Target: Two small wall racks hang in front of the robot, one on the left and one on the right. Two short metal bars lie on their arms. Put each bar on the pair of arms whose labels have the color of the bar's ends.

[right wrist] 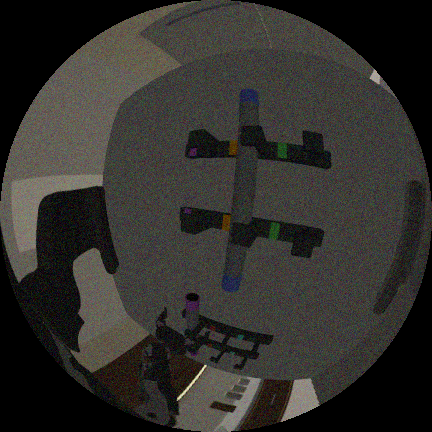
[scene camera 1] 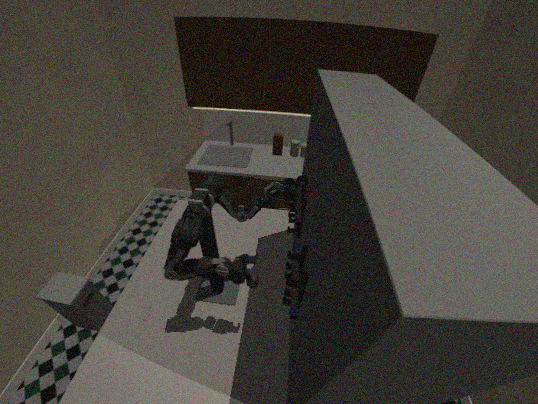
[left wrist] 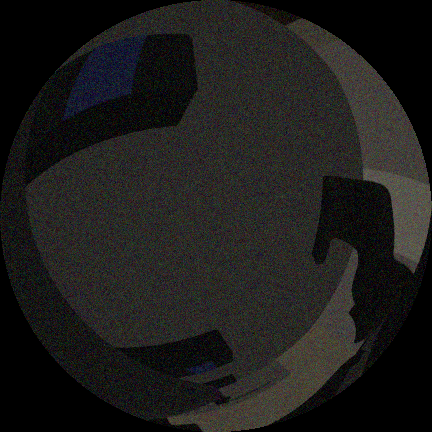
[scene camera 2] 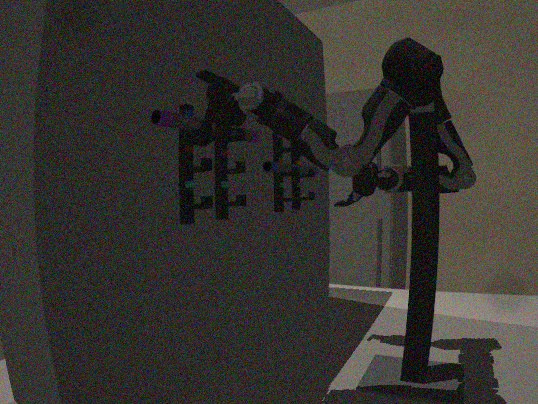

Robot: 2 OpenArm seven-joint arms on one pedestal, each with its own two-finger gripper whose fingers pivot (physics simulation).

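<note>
The purple-ended grey bar [scene camera 2: 162, 118] [right wrist: 192, 302] is level with the top, blue-labelled arms of the left rack [scene camera 2: 186, 205] [right wrist: 265, 338]; my left gripper hides its middle and contact with the arms. My left gripper [scene camera 1: 287, 187] [scene camera 2: 206, 106] is open and empty around the bar's height. The left wrist view shows blue labels on two rails and one finger. The blue-ended bar [right wrist: 245, 190] [scene camera 2: 269, 166] lies across the middle, orange-labelled arms of the right rack [scene camera 1: 295, 277] [right wrist: 315, 159]. My right gripper [scene camera 1: 254, 270] [scene camera 2: 347, 200] is open and empty, back from that rack.
Both racks hang on a large grey wall panel [scene camera 1: 345, 240] [scene camera 2: 125, 280]. Lower arms with red and teal labels stick out of the left rack, and green-labelled ones out of the right rack. A counter [scene camera 1: 270, 161] with a sink stands behind in scene camera 1.
</note>
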